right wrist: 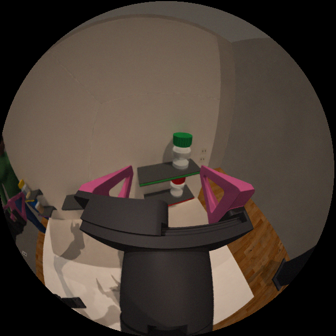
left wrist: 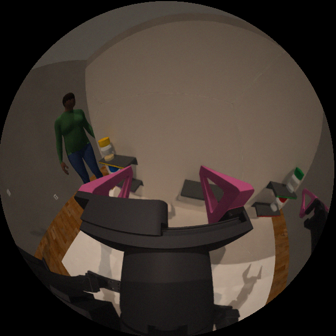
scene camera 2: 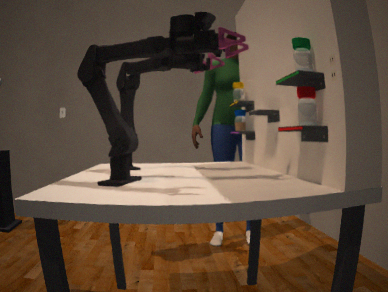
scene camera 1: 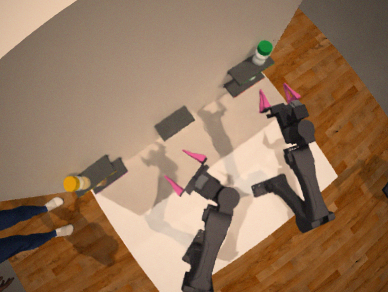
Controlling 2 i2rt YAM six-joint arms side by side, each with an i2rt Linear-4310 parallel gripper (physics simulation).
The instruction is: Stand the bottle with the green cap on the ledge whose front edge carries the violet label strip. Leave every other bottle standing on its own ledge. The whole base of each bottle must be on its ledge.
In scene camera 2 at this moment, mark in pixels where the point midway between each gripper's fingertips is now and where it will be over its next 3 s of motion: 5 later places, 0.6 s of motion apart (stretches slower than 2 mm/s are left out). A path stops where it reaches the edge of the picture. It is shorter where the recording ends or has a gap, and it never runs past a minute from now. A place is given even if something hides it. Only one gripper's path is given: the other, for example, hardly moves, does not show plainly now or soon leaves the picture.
My right gripper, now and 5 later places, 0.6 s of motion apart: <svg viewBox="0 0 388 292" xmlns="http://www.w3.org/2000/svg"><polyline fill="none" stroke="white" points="247,43 266,75 272,63 284,59 309,63 308,55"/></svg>
